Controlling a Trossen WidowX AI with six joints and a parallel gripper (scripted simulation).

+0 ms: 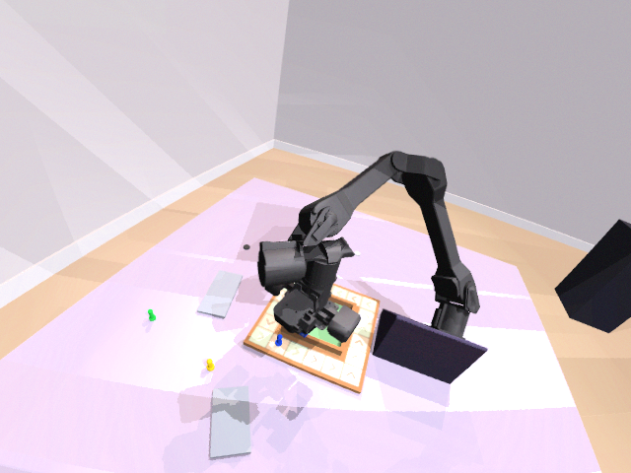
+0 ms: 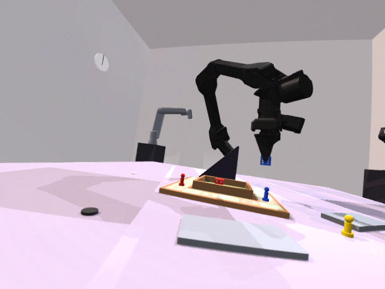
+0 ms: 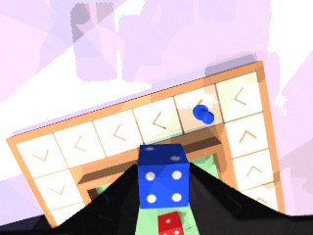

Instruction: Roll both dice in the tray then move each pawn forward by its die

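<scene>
My gripper tip is now 220 mm to the left of the red pawn, 80 mm above it and 60 mm short of it. Round my gripper tip: blue pawn: 80 mm below, 50 mm ahead; yellow pawn: 150 mm ahead, 120 mm to the left, 90 mm below; green tray: 110 mm to the right, 100 mm below, 10 mm behind.
</scene>
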